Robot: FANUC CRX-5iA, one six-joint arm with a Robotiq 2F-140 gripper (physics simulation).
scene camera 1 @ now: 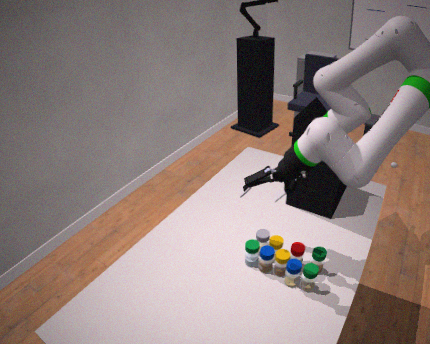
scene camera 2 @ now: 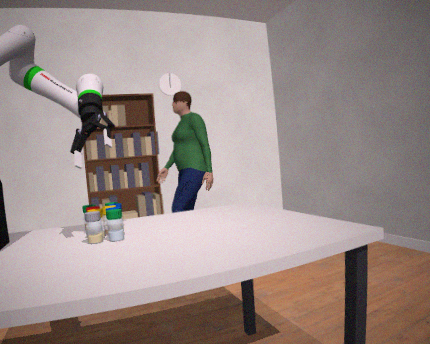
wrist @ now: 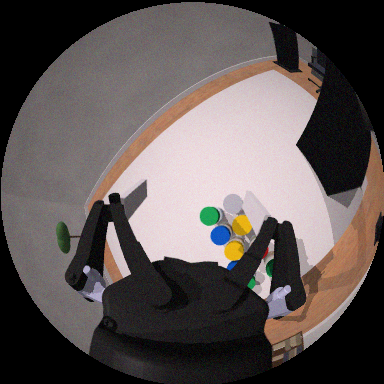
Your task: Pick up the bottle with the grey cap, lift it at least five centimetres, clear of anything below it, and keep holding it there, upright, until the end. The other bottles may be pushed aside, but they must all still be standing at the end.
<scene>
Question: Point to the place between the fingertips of my gripper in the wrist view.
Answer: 195, 193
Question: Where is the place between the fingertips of my gripper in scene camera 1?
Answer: At 257, 196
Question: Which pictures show my gripper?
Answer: Scene camera 1, scene camera 2 and the wrist view: all of them.
</scene>
